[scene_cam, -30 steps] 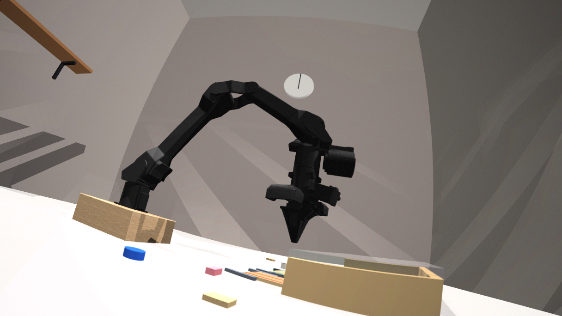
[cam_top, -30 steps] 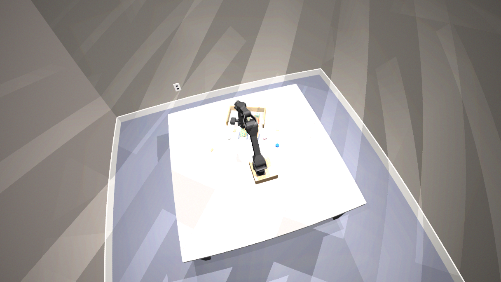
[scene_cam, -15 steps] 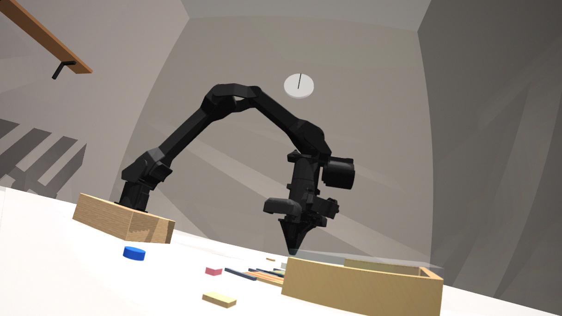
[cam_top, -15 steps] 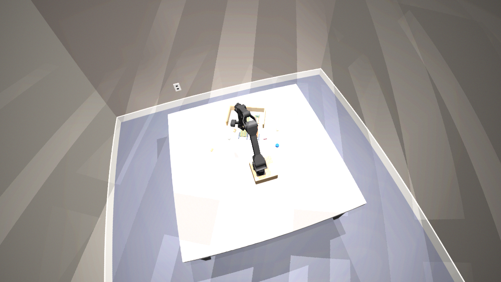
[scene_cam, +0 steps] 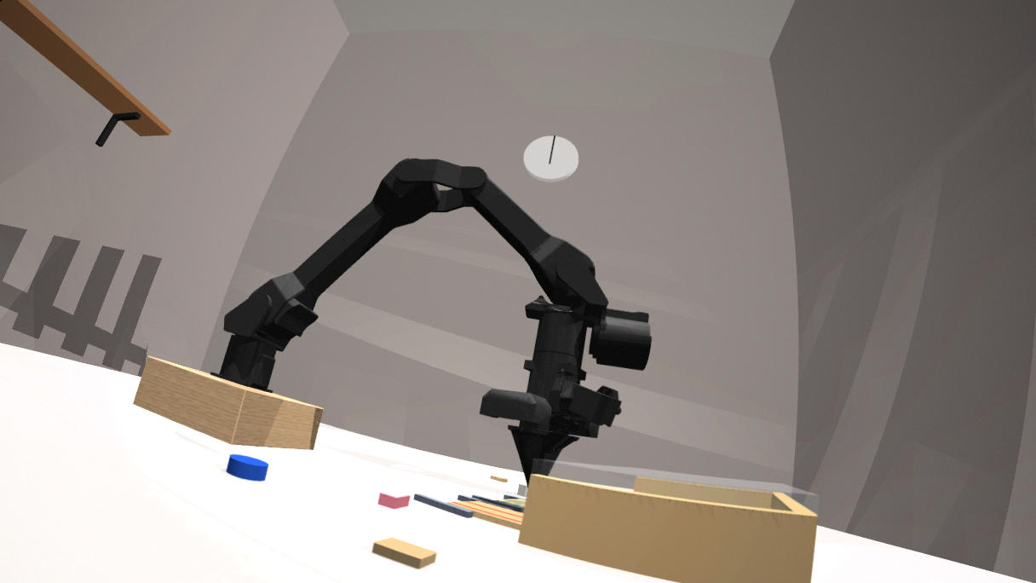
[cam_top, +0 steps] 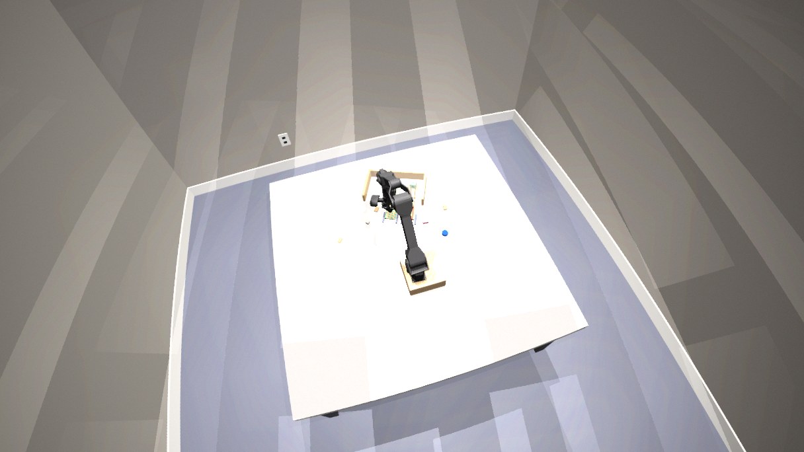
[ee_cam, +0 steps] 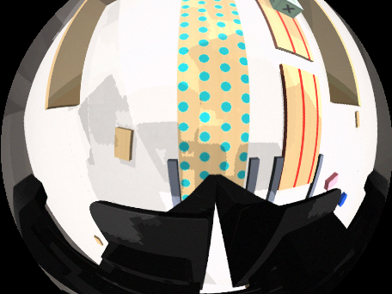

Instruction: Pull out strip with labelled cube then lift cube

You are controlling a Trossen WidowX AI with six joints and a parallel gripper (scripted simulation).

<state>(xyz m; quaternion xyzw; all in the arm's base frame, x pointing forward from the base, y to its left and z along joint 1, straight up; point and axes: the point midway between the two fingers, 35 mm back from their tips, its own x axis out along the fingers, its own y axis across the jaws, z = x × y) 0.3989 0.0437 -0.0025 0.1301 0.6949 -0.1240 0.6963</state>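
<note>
My gripper tip is now 80 mm short of the green patterned strip, 30 mm to the left of it and 20 mm above it. The rest, counted from my gripper tip: blue disc 180 mm behind, 240 mm to the right, 20 mm below; then pink block 90 mm behind, 160 mm to the right, 20 mm below.
</note>
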